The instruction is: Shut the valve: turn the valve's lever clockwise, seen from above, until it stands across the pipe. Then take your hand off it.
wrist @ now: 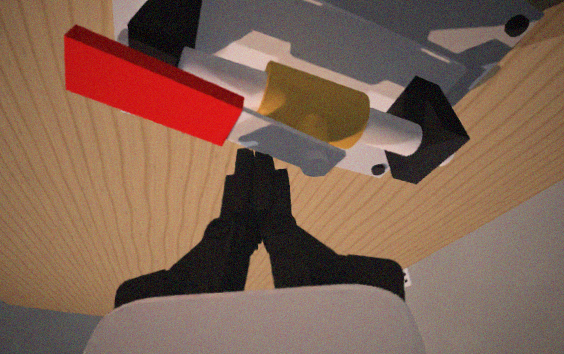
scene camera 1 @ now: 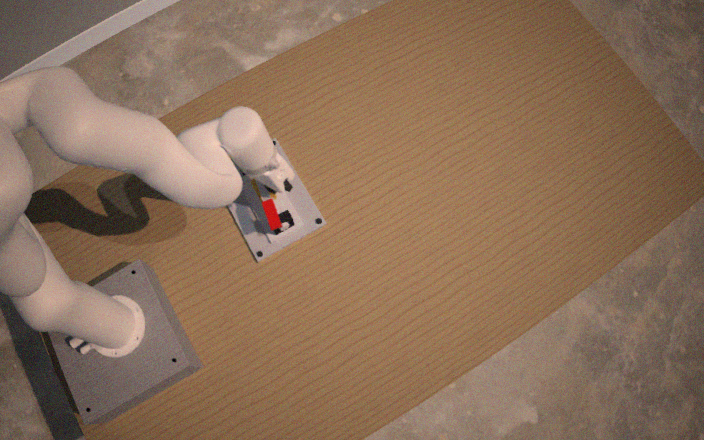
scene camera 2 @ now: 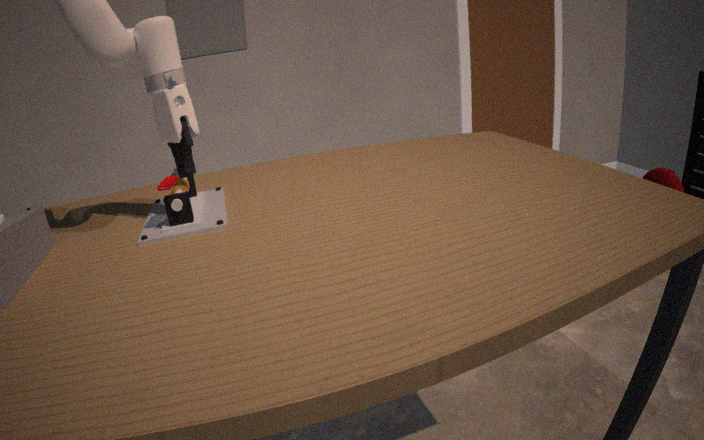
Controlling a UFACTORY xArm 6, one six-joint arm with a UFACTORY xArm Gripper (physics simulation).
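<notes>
The valve's lever has a red handle (scene camera 1: 271, 214) (scene camera 2: 167, 182) (wrist: 150, 90) and a grey inner arm (wrist: 295, 145). It lies roughly along the light pipe (wrist: 395, 131), over one side of the brass valve body (scene camera 2: 180, 185) (wrist: 320, 105). My gripper (scene camera 1: 287, 185) (scene camera 2: 192, 192) (wrist: 259, 166) is shut and empty. Its fingertips are down beside the lever, close to the grey arm near the red handle's inner end. I cannot tell whether they touch it. The arm hides part of the valve in scene camera 1.
Black blocks (scene camera 1: 285, 218) (scene camera 2: 179, 214) (wrist: 432, 120) hold the pipe's ends above a pale plate (scene camera 1: 306, 208) (scene camera 2: 210, 207) with dark bolts. The plate lies on the wooden table (scene camera 1: 441, 207) (scene camera 2: 389, 249). The robot's grey base box (scene camera 1: 150, 383) stands near the plate.
</notes>
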